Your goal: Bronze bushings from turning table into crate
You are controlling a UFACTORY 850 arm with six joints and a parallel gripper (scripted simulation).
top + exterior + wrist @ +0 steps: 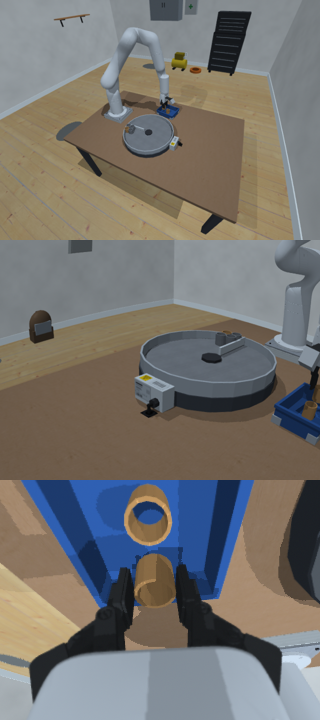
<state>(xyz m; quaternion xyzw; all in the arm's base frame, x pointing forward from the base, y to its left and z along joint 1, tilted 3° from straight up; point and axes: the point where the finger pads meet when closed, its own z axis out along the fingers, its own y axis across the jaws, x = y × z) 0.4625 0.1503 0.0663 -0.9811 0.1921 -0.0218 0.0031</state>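
Now: hand 40 mm short of the blue crate, 10 mm to the left of it and 60 mm above it. Also, from my hand: grey turning table: 50 mm behind, 370 mm to the right, 30 mm below.
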